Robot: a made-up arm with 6 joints.
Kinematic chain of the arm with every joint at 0, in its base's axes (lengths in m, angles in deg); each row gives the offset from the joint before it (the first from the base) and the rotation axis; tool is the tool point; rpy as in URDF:
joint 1: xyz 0 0 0.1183 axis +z
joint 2: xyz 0 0 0 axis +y
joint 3: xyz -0.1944 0 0.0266 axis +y
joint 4: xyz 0.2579 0 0.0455 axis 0.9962 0 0.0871
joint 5: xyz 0 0 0 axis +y
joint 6: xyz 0.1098 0 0.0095 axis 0.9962 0 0.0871
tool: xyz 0 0 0 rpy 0 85 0
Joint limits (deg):
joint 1: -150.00..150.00
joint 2: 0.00..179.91
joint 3: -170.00..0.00
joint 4: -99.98..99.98
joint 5: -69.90..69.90
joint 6: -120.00..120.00
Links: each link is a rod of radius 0.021 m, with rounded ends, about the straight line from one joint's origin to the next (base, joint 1, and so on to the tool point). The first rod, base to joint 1, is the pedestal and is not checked.
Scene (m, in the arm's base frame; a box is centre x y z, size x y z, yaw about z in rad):
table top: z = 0
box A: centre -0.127 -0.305 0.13 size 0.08 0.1 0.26 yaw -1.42
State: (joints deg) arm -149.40 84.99 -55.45 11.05 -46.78 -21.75
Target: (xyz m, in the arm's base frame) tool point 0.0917 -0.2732 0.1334
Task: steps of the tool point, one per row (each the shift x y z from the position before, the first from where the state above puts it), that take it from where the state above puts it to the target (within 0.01 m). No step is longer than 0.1 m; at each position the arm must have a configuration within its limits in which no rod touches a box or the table.
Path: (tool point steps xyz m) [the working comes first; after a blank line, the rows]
Joints at the target: -75.15 80.15 -25.41 -12.36 -52.20 -21.75
Straight joint move there: touches box A.

1: 0.0789 -0.0384 0.0222
2: 0.0810 -0.0144 0.0116
3: 0.0757 0.0071 0.0014
4: 0.0650 0.0238 -0.0084
5: 0.0513 0.0346 -0.0171
6: 0.0078 -0.0370 -0.0207
7: 0.0126 -0.0339 -0.0310
8: 0.0166 -0.0277 -0.0413
9: 0.0186 -0.0184 -0.0503

